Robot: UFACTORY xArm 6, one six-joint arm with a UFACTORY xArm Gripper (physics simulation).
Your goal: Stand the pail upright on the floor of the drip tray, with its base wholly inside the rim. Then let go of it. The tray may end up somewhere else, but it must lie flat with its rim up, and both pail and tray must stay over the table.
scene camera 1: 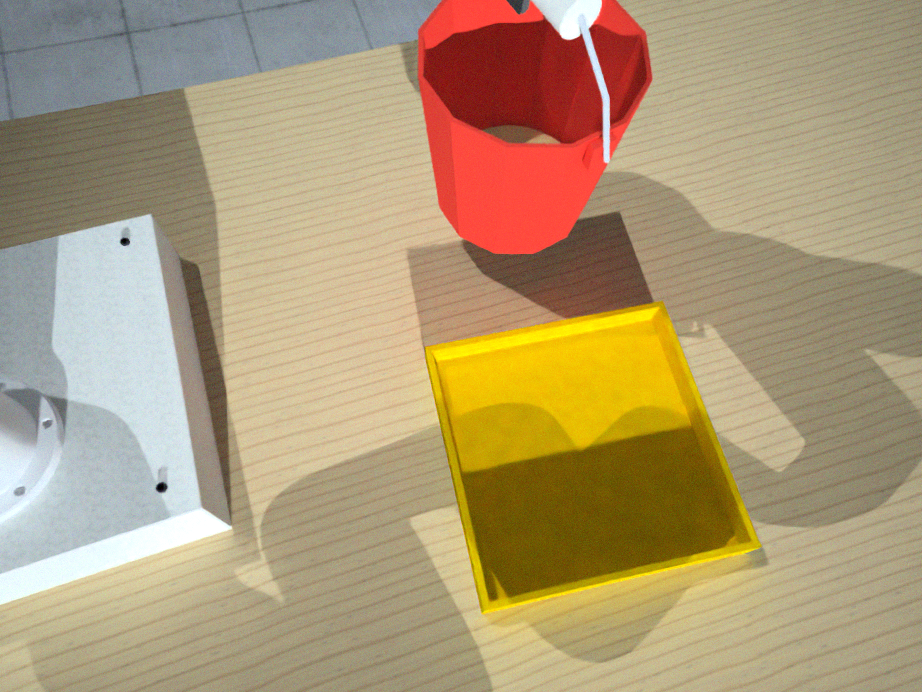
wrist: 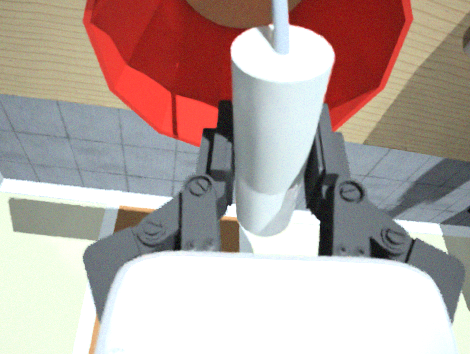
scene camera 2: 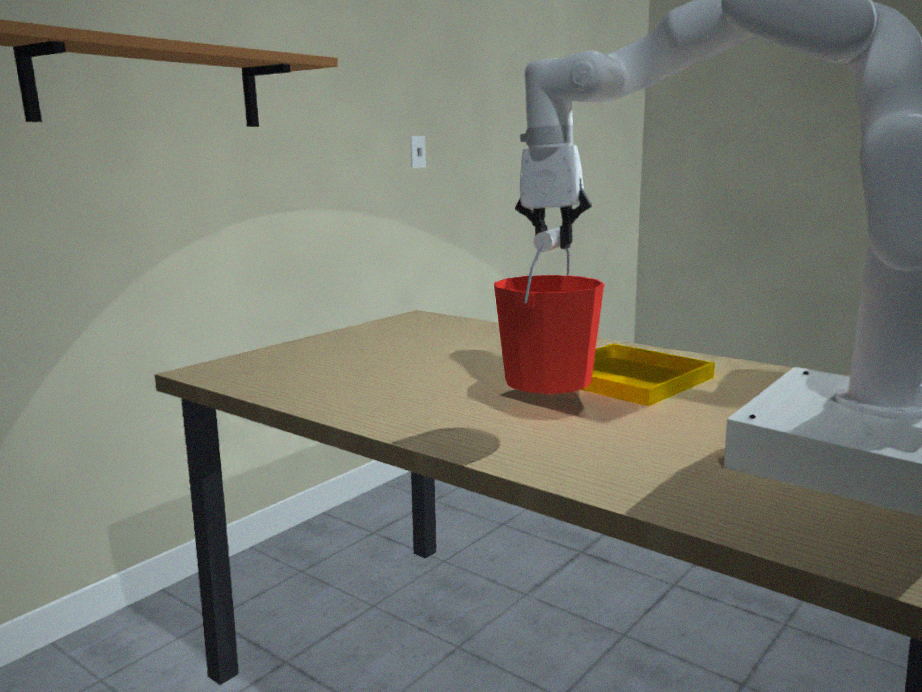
Scene:
yellow drip tray: scene camera 1; scene camera 2; not seen in the wrist view (out of frame)
same spot on yellow drip tray: (scene camera 1: 581,453) = (scene camera 2: 628,376)

